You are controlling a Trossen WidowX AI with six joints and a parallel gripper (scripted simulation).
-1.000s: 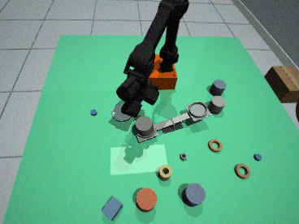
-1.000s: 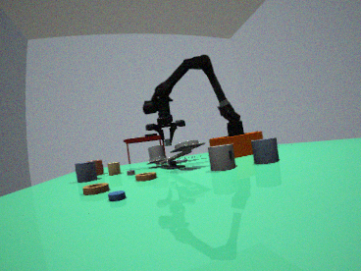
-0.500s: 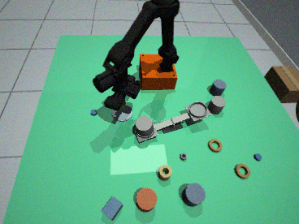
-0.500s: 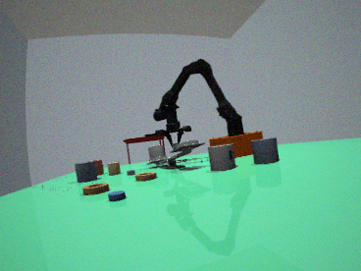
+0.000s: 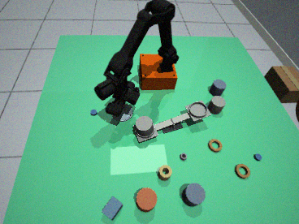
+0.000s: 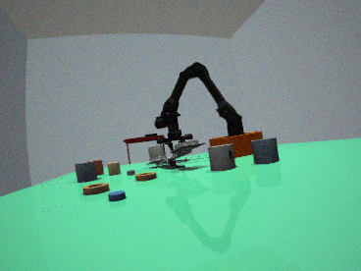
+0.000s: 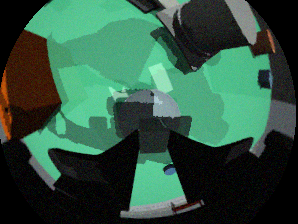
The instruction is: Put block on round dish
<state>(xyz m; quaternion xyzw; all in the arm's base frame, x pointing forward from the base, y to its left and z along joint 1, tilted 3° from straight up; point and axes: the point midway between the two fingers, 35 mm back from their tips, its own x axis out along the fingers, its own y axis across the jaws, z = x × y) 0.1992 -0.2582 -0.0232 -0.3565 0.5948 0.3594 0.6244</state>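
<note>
Now: gripper tip 3 cm above the round grey dish. Round my gripper tip: orange cylinder: 42 cm ahead, 6 cm to the left.
</note>
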